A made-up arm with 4 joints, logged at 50 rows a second.
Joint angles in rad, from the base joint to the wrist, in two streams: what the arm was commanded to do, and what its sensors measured. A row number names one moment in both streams.
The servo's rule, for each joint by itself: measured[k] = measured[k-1] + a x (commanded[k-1-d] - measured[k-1]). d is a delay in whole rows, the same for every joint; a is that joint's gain. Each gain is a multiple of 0.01, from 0.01 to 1. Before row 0 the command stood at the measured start. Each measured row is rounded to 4 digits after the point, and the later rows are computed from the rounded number. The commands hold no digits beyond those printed.
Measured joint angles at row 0:
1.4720, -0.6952, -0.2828, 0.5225
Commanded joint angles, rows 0 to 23:
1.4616, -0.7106, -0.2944, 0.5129
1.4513, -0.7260, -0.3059, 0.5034
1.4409, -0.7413, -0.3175, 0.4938
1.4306, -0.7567, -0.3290, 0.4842
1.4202, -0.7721, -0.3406, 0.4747
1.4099, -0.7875, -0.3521, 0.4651
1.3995, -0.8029, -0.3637, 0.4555
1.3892, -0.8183, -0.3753, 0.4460
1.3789, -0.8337, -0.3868, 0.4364
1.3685, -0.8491, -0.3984, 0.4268
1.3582, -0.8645, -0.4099, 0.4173
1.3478, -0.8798, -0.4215, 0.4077
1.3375, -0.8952, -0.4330, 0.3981
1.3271, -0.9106, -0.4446, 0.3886
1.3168, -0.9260, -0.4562, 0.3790
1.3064, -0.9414, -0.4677, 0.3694
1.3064, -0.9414, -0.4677, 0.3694
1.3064, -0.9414, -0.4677, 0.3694
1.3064, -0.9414, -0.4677, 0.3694
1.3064, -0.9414, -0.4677, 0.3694
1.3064, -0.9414, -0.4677, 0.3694
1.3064, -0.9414, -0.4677, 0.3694
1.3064, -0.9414, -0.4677, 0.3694
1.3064, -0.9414, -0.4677, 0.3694
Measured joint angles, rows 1 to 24:
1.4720, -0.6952, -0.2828, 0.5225
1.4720, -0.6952, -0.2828, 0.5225
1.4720, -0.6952, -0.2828, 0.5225
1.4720, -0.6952, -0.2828, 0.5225
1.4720, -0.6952, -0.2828, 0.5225
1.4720, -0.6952, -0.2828, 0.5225
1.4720, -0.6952, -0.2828, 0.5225
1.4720, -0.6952, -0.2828, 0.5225
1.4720, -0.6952, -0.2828, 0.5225
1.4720, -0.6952, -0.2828, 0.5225
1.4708, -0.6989, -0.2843, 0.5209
1.4685, -0.7054, -0.2871, 0.5179
1.4652, -0.7140, -0.2911, 0.5138
1.4610, -0.7242, -0.2960, 0.5088
1.4561, -0.7357, -0.3018, 0.5030
1.4506, -0.7481, -0.3083, 0.4966
1.4445, -0.7613, -0.3155, 0.4896
1.4379, -0.7750, -0.3233, 0.4822
1.4308, -0.7891, -0.3316, 0.4744
1.4233, -0.8035, -0.3403, 0.4663
1.4155, -0.8181, -0.3493, 0.4580
1.4074, -0.8329, -0.3587, 0.4494
1.3990, -0.8479, -0.3684, 0.4407
1.3904, -0.8629, -0.3783, 0.4318
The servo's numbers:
d 10
a 0.12 0.24 0.13 0.17

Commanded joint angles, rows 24 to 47:
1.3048, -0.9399, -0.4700, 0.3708
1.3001, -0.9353, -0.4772, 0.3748
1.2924, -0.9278, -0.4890, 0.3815
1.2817, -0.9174, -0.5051, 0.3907
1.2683, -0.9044, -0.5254, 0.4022
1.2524, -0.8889, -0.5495, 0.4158
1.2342, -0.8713, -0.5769, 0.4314
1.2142, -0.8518, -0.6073, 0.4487
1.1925, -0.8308, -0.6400, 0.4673
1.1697, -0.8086, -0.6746, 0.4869
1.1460, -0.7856, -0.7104, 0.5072
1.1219, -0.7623, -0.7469, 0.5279
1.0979, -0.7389, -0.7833, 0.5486
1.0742, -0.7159, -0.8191, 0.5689
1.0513, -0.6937, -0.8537, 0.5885
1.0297, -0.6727, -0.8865, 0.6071
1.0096, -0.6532, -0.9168, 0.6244
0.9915, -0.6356, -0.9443, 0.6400
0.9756, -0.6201, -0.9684, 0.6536
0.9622, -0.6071, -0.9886, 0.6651
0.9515, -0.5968, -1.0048, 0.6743
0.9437, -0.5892, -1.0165, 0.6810
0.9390, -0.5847, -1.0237, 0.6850
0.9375, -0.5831, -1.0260, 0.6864
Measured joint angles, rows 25 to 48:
1.3816, -0.8780, -0.3884, 0.4228
1.3726, -0.8932, -0.3987, 0.4137
1.3647, -0.9048, -0.4077, 0.4062
1.3577, -0.9136, -0.4155, 0.3999
1.3515, -0.9203, -0.4223, 0.3947
1.3461, -0.9254, -0.4282, 0.3904
1.3413, -0.9292, -0.4333, 0.3868
1.3371, -0.9321, -0.4378, 0.3838
1.3334, -0.9343, -0.4417, 0.3814
1.3302, -0.9360, -0.4451, 0.3794
1.3272, -0.9369, -0.4483, 0.3779
1.3239, -0.9365, -0.4521, 0.3774
1.3201, -0.9344, -0.4569, 0.3781
1.3155, -0.9303, -0.4632, 0.3802
1.3098, -0.9241, -0.4713, 0.3839
1.3029, -0.9157, -0.4815, 0.3893
1.2947, -0.9050, -0.4939, 0.3965
1.2850, -0.8922, -0.5086, 0.4054
1.2739, -0.8775, -0.5257, 0.4159
1.2614, -0.8610, -0.5451, 0.4280
1.2476, -0.8429, -0.5666, 0.4415
1.2325, -0.8236, -0.5900, 0.4562
1.2163, -0.8033, -0.6151, 0.4719
1.1992, -0.7823, -0.6416, 0.4884

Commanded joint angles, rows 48 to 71:
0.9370, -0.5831, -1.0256, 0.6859
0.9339, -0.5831, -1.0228, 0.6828
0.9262, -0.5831, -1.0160, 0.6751
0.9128, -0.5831, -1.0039, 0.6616
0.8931, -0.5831, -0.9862, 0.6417
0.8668, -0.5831, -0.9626, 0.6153
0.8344, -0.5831, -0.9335, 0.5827
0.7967, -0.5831, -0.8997, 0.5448
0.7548, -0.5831, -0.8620, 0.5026
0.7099, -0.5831, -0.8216, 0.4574
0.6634, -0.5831, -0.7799, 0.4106
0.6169, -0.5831, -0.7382, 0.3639
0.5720, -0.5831, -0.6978, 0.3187
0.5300, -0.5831, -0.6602, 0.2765
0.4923, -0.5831, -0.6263, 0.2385
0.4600, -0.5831, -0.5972, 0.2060
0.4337, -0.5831, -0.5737, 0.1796
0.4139, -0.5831, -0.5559, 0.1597
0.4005, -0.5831, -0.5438, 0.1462
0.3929, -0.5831, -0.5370, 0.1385
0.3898, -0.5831, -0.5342, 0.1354
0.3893, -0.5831, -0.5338, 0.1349
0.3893, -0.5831, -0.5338, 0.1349
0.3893, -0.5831, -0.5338, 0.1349
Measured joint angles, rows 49 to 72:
1.1815, -0.7610, -0.6692, 0.5054
1.1633, -0.7398, -0.6974, 0.5227
1.1449, -0.7190, -0.7259, 0.5400
1.1265, -0.6990, -0.7543, 0.5570
1.1084, -0.6801, -0.7821, 0.5734
1.0909, -0.6626, -0.8089, 0.5890
1.0742, -0.6468, -0.8344, 0.6035
1.0585, -0.6330, -0.8581, 0.6167
1.0442, -0.6214, -0.8796, 0.6283
1.0314, -0.6122, -0.8986, 0.6382
1.0201, -0.6052, -0.9151, 0.6463
1.0098, -0.5999, -0.9291, 0.6525
0.9998, -0.5959, -0.9404, 0.6563
0.9894, -0.5928, -0.9487, 0.6572
0.9778, -0.5905, -0.9536, 0.6546
0.9645, -0.5887, -0.9548, 0.6479
0.9489, -0.5874, -0.9520, 0.6368
0.9306, -0.5864, -0.9452, 0.6212
0.9095, -0.5856, -0.9344, 0.6010
0.8855, -0.5850, -0.9197, 0.5766
0.8588, -0.5845, -0.9015, 0.5484
0.8298, -0.5842, -0.8803, 0.5170
0.7989, -0.5839, -0.8566, 0.4833
0.7666, -0.5837, -0.8311, 0.4481

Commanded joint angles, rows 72 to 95:
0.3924, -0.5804, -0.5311, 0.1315
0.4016, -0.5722, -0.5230, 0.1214
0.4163, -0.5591, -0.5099, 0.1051
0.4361, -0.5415, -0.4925, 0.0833
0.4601, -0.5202, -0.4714, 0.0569
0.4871, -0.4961, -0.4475, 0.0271
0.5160, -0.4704, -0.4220, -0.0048
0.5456, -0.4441, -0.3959, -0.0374
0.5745, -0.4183, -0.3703, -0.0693
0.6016, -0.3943, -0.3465, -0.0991
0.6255, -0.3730, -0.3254, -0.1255
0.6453, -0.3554, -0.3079, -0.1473
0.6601, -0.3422, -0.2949, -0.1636
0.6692, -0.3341, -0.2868, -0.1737
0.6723, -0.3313, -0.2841, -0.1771
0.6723, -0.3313, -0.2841, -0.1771
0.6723, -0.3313, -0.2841, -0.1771
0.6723, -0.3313, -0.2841, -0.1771
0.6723, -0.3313, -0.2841, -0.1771
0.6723, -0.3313, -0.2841, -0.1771
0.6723, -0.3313, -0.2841, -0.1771
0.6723, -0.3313, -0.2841, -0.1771
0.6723, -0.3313, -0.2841, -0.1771
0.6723, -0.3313, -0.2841, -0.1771
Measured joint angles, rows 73 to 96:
0.7337, -0.5836, -0.8045, 0.4125
0.7009, -0.5835, -0.7776, 0.3774
0.6688, -0.5834, -0.7511, 0.3438
0.6382, -0.5833, -0.7257, 0.3125
0.6097, -0.5833, -0.7021, 0.2842
0.5837, -0.5833, -0.6806, 0.2594
0.5604, -0.5833, -0.6616, 0.2383
0.5399, -0.5833, -0.6450, 0.2207
0.5218, -0.5833, -0.6305, 0.2061
0.5059, -0.5833, -0.6179, 0.1940
0.4923, -0.5826, -0.6066, 0.1834
0.4814, -0.5801, -0.5957, 0.1729
0.4736, -0.5751, -0.5845, 0.1614
0.4691, -0.5670, -0.5725, 0.1481
0.4680, -0.5558, -0.5594, 0.1326
0.4703, -0.5415, -0.5449, 0.1147
0.4758, -0.5244, -0.5289, 0.0944
0.4842, -0.5051, -0.5116, 0.0720
0.4950, -0.4843, -0.4932, 0.0480
0.5078, -0.4627, -0.4741, 0.0230
0.5219, -0.4412, -0.4548, -0.0022
0.5367, -0.4206, -0.4357, -0.0269
0.5515, -0.4018, -0.4174, -0.0501
0.5656, -0.3856, -0.4004, -0.0711

